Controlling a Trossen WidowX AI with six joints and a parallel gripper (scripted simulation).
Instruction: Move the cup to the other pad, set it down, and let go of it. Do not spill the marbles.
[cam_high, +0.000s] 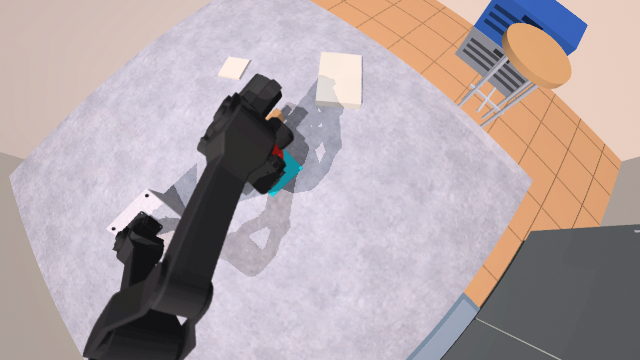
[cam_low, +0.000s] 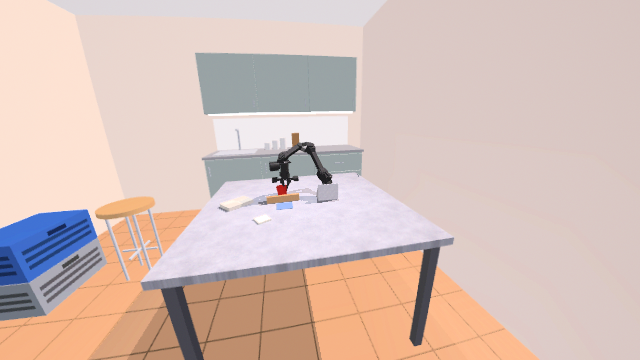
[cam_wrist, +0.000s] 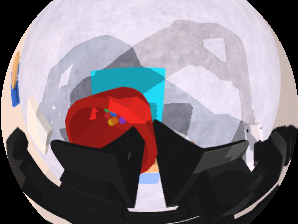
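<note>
The cyan pad lies 3 cm ahead of my gripper tip and 6 cm below it. From my gripper tip the other things lie so: orange-brown block: 2 cm ahead, 8 cm to the left, 4 cm below; cream block: 34 cm ahead, 7 cm to the left, 4 cm below; red cup: 3 cm ahead.
</note>
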